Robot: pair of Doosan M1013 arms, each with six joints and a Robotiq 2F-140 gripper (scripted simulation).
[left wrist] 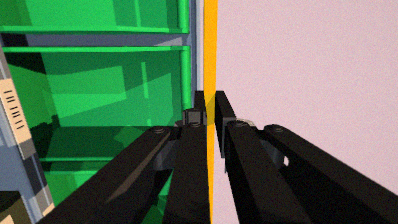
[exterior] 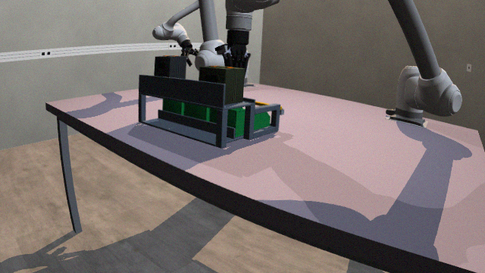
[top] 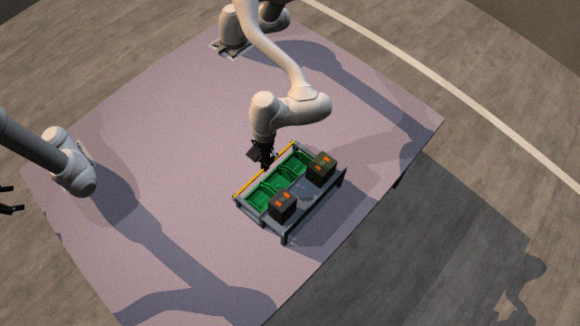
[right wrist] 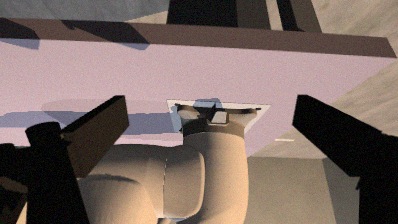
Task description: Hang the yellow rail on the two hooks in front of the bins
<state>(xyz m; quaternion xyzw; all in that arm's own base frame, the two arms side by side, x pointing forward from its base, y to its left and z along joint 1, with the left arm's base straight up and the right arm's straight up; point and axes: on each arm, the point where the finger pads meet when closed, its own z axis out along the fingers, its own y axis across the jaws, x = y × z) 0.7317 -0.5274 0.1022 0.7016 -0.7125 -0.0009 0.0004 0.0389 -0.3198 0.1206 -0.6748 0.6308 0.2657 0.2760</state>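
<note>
Right now the yellow rail is 30 mm below my left hand. From my left hand the other things lie so: dark box 200 mm ahead, 110 mm to the right, 60 mm above; grey shelf 130 mm ahead, 30 mm below; olive box 200 mm ahead, 120 mm to the left, 50 mm above.
</note>
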